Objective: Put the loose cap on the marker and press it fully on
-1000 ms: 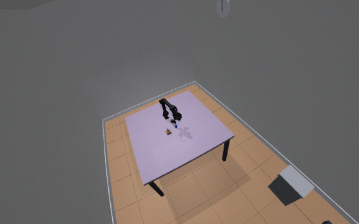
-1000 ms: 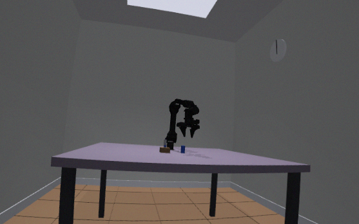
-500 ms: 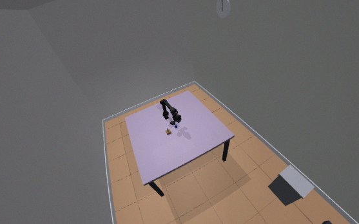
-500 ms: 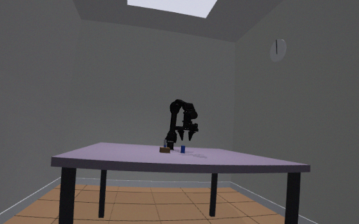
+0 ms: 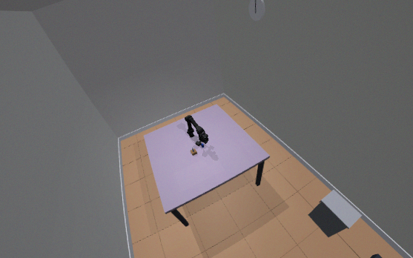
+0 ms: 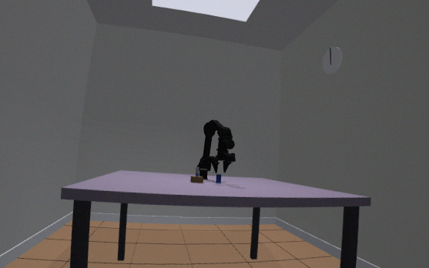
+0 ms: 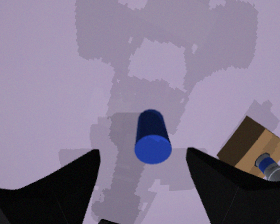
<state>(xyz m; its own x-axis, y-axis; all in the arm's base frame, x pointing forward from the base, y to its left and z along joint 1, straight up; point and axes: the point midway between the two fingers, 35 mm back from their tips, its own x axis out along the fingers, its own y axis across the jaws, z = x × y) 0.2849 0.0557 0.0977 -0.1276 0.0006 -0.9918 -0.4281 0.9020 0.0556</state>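
Right now the blue cap is 4 cm below my gripper tip and 1 cm to the right of it. The rest, counted from my gripper tip: brown holder block (15 cm to the right, 5 cm below, 2 cm ahead).
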